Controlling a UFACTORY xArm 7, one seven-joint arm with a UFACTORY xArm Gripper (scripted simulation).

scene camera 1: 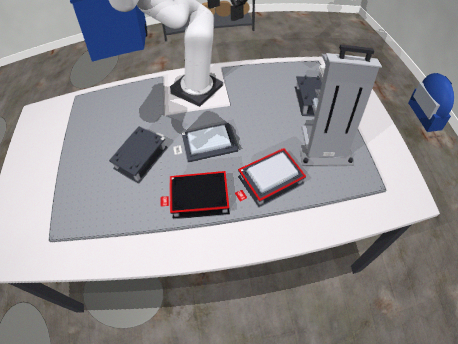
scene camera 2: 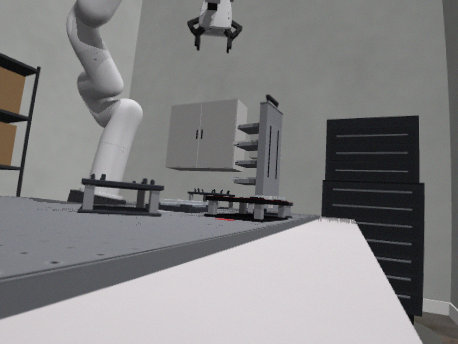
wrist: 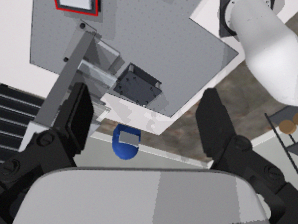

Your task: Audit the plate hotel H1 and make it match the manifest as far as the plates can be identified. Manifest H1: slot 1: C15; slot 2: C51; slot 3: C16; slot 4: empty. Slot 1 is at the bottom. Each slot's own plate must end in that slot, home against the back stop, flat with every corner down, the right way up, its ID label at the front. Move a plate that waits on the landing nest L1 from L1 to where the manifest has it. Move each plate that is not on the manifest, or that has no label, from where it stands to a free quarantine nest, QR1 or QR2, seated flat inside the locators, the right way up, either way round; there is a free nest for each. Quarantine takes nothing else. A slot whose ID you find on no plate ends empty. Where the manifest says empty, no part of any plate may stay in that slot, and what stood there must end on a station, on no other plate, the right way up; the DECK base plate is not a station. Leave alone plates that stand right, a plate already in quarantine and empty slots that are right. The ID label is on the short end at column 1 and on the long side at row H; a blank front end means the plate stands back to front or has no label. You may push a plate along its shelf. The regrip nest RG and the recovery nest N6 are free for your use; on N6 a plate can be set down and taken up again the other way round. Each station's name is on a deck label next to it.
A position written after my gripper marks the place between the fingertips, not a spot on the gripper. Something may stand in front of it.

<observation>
In view: my gripper (wrist: pixel 145 98) and a red-framed nest (scene camera 1: pixel 198 191).
</observation>
